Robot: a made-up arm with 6 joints.
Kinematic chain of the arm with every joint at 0, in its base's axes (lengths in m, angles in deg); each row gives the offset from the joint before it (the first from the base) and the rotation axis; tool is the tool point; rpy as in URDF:
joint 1: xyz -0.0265 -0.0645 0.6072 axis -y
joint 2: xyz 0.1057 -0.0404 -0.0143 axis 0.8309 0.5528 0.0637
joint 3: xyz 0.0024 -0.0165 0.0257 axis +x
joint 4: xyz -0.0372 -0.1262 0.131 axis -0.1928 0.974 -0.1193
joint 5: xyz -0.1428 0 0.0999 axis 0.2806 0.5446 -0.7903
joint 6: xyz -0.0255 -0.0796 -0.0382 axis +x
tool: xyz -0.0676 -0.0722 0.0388 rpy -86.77 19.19 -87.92
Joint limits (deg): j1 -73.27..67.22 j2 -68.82..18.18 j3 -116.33..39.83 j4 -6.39..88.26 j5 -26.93..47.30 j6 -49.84..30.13
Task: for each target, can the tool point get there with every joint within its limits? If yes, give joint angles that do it. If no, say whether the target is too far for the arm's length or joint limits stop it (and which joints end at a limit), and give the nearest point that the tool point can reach.
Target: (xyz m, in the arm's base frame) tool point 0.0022 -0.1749 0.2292
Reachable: no: joint limits stop it (at a limit: joint 1, joint 2, joint 4, joint 5, joint 6) | nearest point -0.1798 -0.1047 0.2721 | short by 0.200 m
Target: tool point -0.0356 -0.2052 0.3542
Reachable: no: joint limits stop it (at a limit: joint 1, joint 2, joint 4, joint 5, joint 6) | nearest point -0.1854 -0.2600 0.3091 | short by 0.166 m
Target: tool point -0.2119 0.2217 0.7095
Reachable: yes | joints -33.10 -46.30 -88.59 4.80 -3.95 22.73
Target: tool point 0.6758 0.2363 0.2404
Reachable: no: too far | nearest point 0.4028 0.0934 0.3830 | short by 0.340 m
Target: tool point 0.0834 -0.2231 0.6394
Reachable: no: joint limits stop it (at a limit: joint 1, joint 4, joint 5, joint 6) | nearest point 0.1681 -0.3640 0.8082 | short by 0.236 m
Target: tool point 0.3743 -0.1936 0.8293
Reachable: yes | joints -57.05 -23.31 5.91 78.10 -0.88 -18.22
